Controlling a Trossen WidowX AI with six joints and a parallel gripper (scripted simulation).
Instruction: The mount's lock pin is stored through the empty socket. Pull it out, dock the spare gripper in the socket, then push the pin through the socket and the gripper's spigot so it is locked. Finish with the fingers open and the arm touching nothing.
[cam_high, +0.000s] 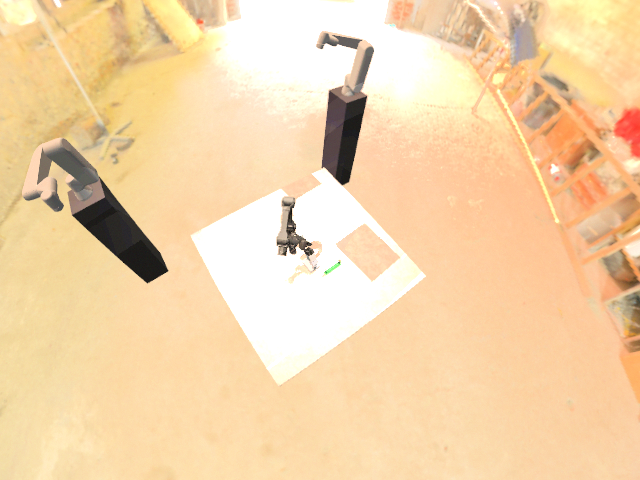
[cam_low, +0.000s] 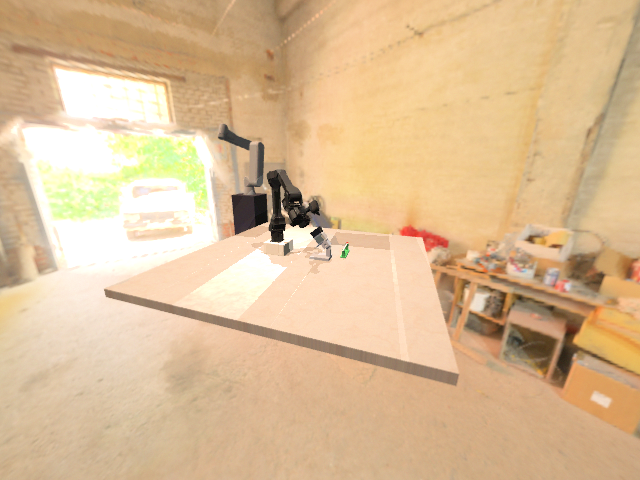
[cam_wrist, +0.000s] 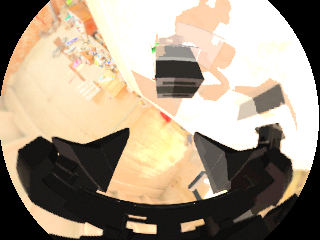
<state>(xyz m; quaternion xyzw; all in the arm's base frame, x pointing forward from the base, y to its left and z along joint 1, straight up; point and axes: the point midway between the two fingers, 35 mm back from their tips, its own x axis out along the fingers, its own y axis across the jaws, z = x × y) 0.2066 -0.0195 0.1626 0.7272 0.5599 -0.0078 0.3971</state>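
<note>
Now: the green strip 19 cm below my gripper tip, 17 cm ahead of it and 9 cm to the left of it. Round my gripper tip: grey mount: 16 cm below, 7 cm ahead, 2 cm to the right; then spare gripper: 10 cm below, 5 cm ahead, 2 cm to the right.
</note>
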